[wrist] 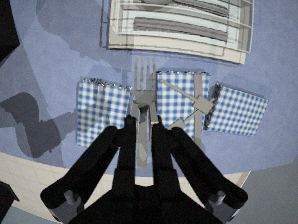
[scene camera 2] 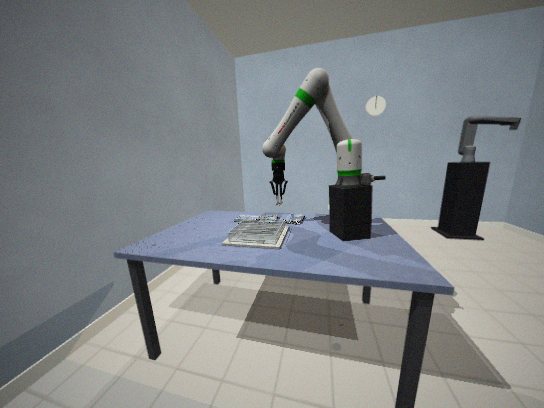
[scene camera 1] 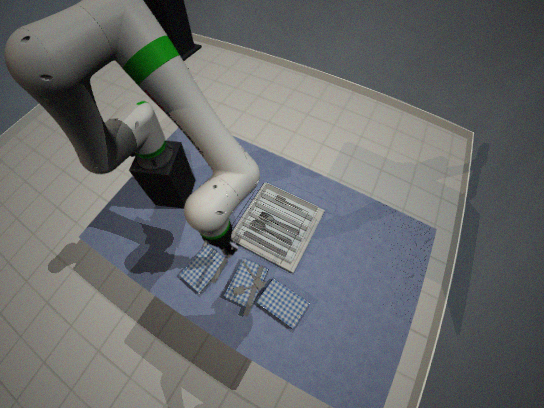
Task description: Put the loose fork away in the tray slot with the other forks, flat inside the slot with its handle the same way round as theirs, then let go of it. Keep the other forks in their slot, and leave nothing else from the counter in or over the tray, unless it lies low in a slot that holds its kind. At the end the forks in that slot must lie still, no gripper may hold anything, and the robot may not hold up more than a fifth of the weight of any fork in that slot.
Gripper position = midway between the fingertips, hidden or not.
In view: the gripper [wrist: 143, 109] and a fork [wrist: 143, 98].
